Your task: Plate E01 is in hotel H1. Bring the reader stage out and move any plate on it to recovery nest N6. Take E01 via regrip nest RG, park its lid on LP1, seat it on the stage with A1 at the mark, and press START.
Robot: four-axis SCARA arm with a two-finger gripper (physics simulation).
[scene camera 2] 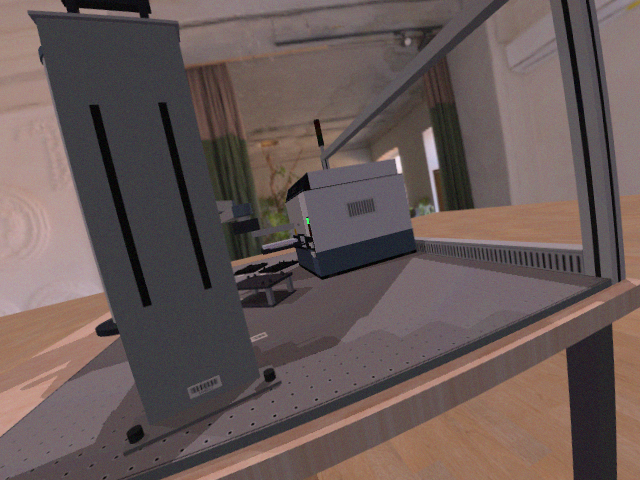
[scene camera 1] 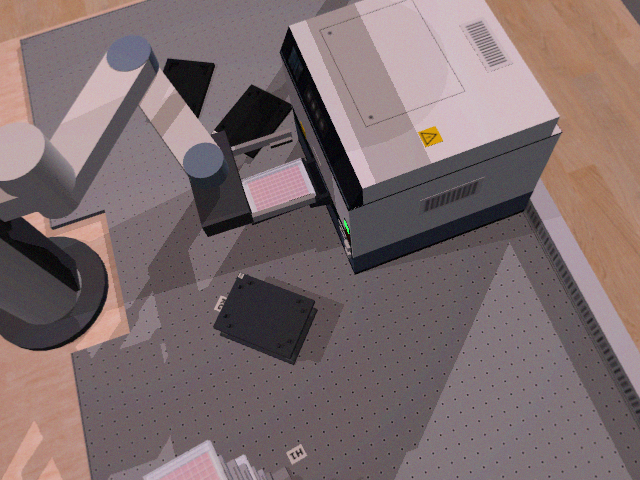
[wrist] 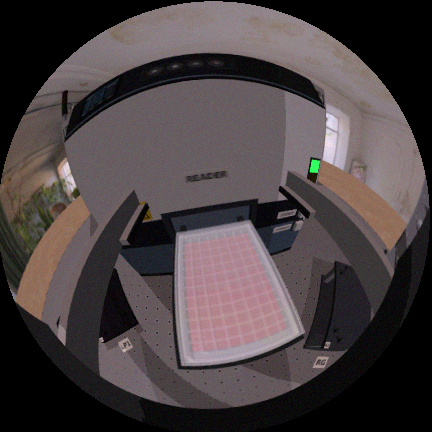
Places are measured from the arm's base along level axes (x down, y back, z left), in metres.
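Pixels of known places: gripper, fingertip midpoint: (scene camera 2: 291, 225) (scene camera 1: 302, 164) (wrist: 214, 184); arm's base, link origin: (scene camera 1: 51, 293).
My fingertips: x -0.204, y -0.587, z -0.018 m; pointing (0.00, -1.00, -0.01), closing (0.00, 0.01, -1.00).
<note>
For each thing: its top centre in the pictures, then the offset to it from my fingertips. "*": a spot on its surface instead.
- pink gridded plate, top centre: (wrist: 227, 279) (scene camera 1: 277, 186) (scene camera 2: 279, 242) dy +0.057, dx +0.050, dz +0.002 m
- reader, top centre: (scene camera 1: 414, 68) (wrist: 191, 90) (scene camera 2: 334, 175) dy -0.219, dx -0.160, dz +0.009 m
- pink plate, surface spot: (scene camera 1: 186, 467) * dy +0.272, dx -0.237, dz -0.486 m
- H1 label, surface spot: (scene camera 1: 296, 454) * dy +0.184, dx +0.191, dz -0.465 m
- regrip nest RG, top centre: (scene camera 1: 263, 312) (wrist: 359, 300) (scene camera 2: 258, 277) dy +0.161, dx +0.121, dz -0.208 m
- dark nest LP1, top centre: (scene camera 1: 251, 116) (wrist: 102, 300) (scene camera 2: 278, 263) dy +0.059, dx +0.171, dz +0.268 m
- dark nest, top centre: (scene camera 1: 180, 85) (scene camera 2: 250, 266) dy +0.193, dx +0.173, dz +0.420 m
A pink gridded plate (scene camera 1: 279, 187) (scene camera 2: 279, 246) (wrist: 230, 290) lies on the extended stage in front of the reader (scene camera 1: 429, 87) (scene camera 2: 361, 211) (wrist: 200, 130). My gripper (scene camera 1: 301, 170) (scene camera 2: 289, 228) (wrist: 214, 184) is open above it, with one finger out past each long side and no contact. Another pink plate (scene camera 1: 186, 467) shows at the top of the hotel by the H1 label (scene camera 1: 296, 454); its name is not readable. The regrip nest RG (scene camera 1: 263, 317) (scene camera 2: 263, 280) (wrist: 345, 310) holds no plate. The dark nest LP1 (scene camera 1: 255, 116) (wrist: 117, 310) also bears nothing visible.
The tall grey hotel tower (scene camera 2: 155, 206) stands in the foreground of scene camera 2. Another dark nest (scene camera 1: 191, 82) lies beyond LP1; its label is not readable. The reader's status light (wrist: 314, 166) is green. Small pale buttons (wrist: 298, 223) sit low on its right front.
</note>
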